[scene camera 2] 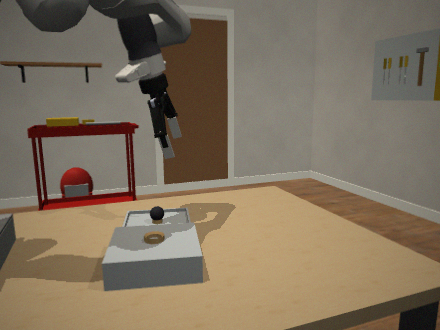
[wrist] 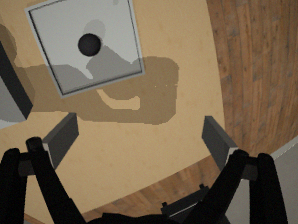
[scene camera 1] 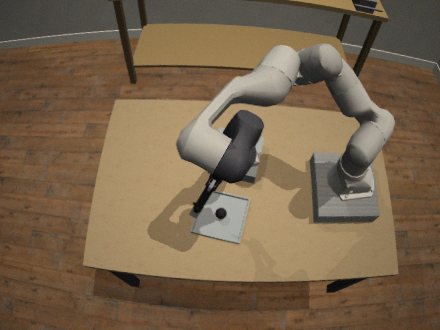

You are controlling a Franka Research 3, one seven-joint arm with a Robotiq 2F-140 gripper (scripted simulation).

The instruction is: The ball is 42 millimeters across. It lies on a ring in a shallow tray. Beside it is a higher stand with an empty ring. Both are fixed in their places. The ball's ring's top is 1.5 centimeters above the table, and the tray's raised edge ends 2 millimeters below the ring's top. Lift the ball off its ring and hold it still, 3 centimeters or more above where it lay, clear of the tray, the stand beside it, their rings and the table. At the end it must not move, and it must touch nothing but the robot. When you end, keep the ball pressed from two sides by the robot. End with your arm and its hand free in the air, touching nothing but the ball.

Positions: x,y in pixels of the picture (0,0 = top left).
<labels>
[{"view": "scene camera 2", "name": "my gripper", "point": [174,146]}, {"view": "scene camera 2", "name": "grey stand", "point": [146,256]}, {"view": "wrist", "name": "my gripper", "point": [140,125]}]
</labels>
